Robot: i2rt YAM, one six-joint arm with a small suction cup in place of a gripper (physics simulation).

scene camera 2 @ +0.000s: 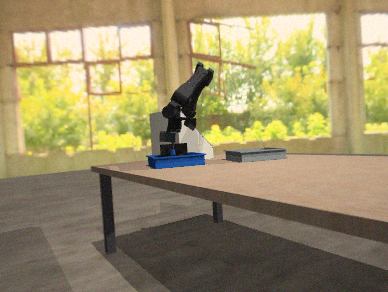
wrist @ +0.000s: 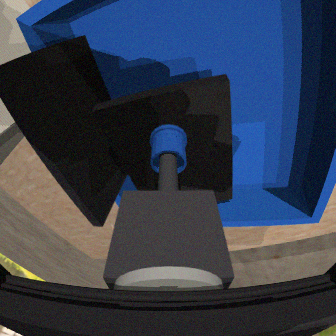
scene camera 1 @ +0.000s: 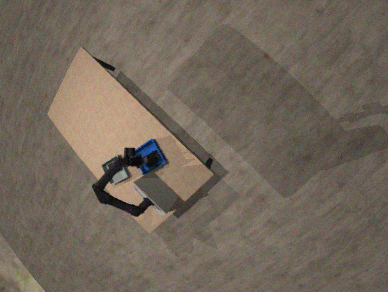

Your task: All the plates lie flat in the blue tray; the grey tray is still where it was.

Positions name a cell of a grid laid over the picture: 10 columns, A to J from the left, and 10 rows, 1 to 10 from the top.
Note:
I see my suction cup (wrist: E5), a blue tray (wrist: I2) and a grey tray (scene camera 2: G6).
The wrist view does not show the grey tray: it is out of frame.

